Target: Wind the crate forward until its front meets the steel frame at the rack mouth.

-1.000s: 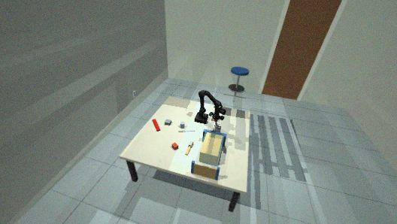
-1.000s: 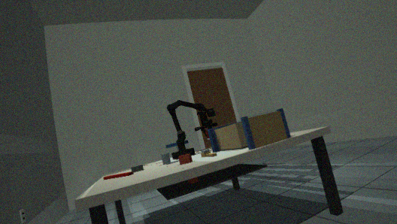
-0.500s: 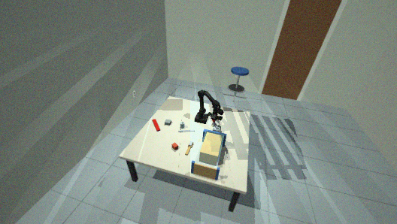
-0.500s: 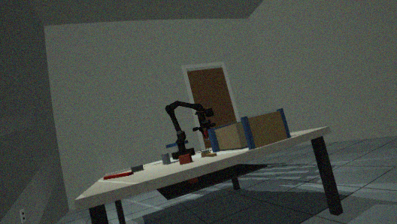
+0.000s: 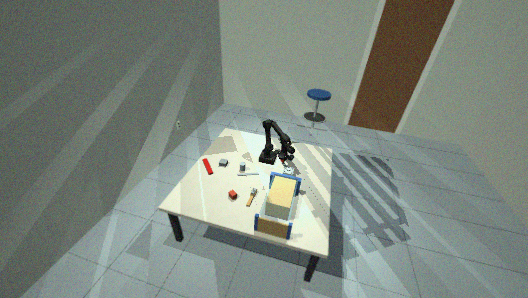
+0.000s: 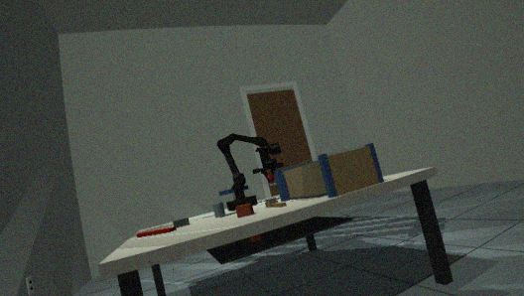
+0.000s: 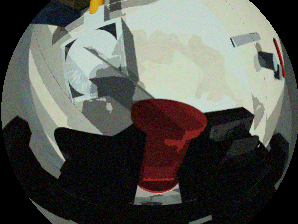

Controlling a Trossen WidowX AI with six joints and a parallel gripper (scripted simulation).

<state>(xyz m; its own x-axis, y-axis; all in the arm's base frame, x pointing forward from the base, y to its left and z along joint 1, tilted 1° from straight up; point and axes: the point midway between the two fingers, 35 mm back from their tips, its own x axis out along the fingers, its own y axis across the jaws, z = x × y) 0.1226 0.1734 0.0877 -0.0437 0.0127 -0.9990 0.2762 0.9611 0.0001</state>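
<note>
My gripper tip is now 30 mm short of the winch handle, 20 mm to the right of it and 10 mm above it. Also, from my gripper tip: winch 60 mm ahead, 60 mm to the left, 80 mm below; red knob 20 mm above; blue frame 230 mm ahead, 60 mm to the left, 10 mm below.
</note>
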